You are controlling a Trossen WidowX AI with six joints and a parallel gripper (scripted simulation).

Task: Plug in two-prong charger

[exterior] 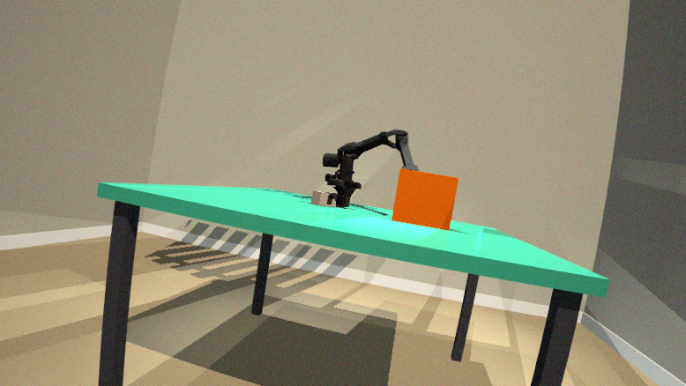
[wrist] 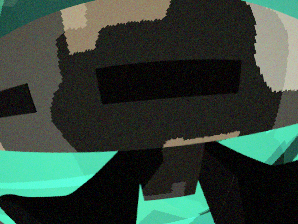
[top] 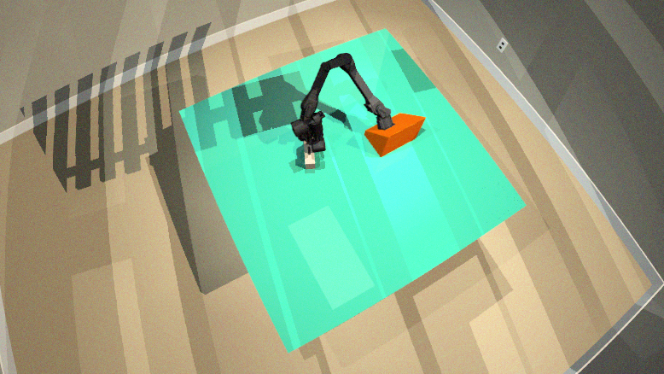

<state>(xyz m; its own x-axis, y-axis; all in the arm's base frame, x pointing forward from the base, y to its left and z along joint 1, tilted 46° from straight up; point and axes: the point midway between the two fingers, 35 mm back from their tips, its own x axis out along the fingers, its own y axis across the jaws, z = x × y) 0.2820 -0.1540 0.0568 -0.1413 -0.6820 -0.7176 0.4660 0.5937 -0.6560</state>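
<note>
Right now my gripper tip is 20 mm short of the dark two-prong charger, 10 mm to the left of it and 10 mm below it.
</note>
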